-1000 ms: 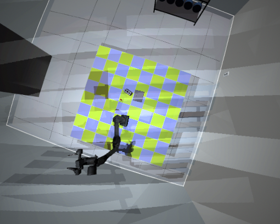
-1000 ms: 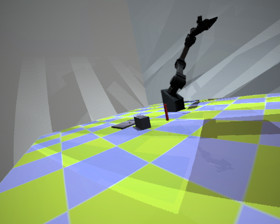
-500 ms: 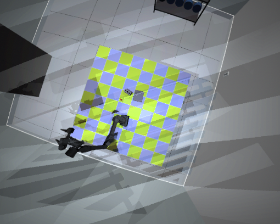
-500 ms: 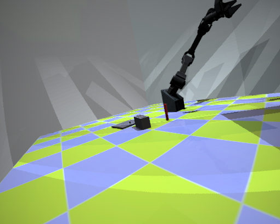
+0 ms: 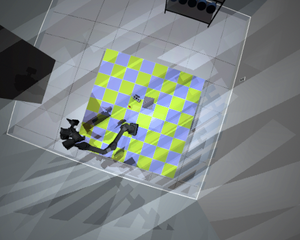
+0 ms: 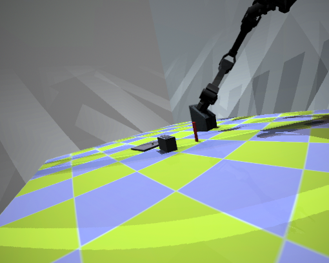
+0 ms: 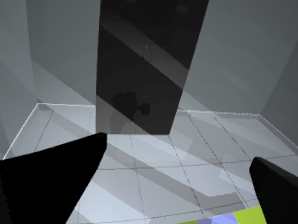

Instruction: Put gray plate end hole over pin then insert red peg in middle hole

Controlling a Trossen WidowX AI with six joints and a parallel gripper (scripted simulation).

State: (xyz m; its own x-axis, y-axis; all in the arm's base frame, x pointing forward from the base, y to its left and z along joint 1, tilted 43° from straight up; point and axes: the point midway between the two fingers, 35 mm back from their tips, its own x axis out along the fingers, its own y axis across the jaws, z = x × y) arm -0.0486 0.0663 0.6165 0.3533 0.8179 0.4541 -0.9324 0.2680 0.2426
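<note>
The gray plate is 48 cm below my gripper tip, 43 cm to the right of it and 42 cm ahead of it. From my gripper tip the other things lie so: red peg (47 cm below, 38 cm to the right, 30 cm ahead); then dark base (56 cm to the right, 50 cm below, 41 cm ahead).
</note>
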